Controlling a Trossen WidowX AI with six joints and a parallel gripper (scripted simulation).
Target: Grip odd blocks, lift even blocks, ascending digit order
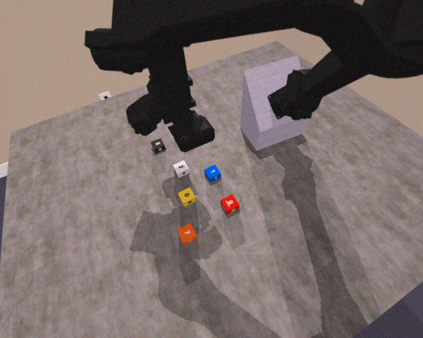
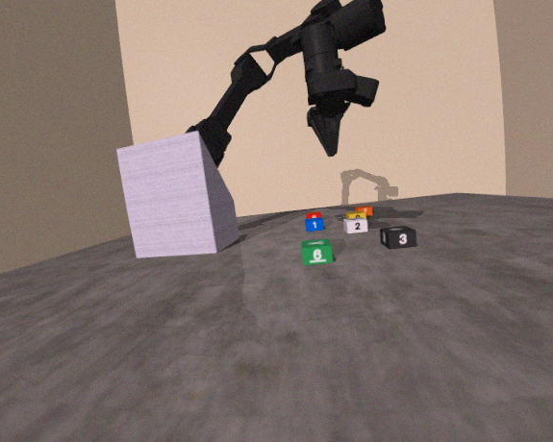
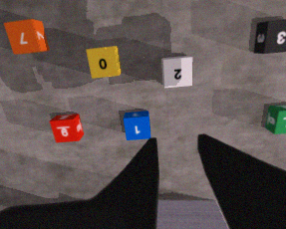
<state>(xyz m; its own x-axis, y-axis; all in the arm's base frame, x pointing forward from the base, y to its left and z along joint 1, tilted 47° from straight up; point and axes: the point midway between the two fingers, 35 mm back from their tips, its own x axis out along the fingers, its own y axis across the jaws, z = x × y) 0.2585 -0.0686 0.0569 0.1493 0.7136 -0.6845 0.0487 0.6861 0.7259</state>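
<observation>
Now: gripper tip 12 cm above the white 2 block, 2 cm to the left of it and 2 cm short of it. The rest, counted from my gripper tip: red 9 block (13 cm to the left, 12 cm below, 3 cm behind); then yellow 0 block (12 cm below, 6 cm to the left, 5 cm ahead); then blue 1 block (12 cm below, 4 cm to the left, 4 cm behind).
</observation>
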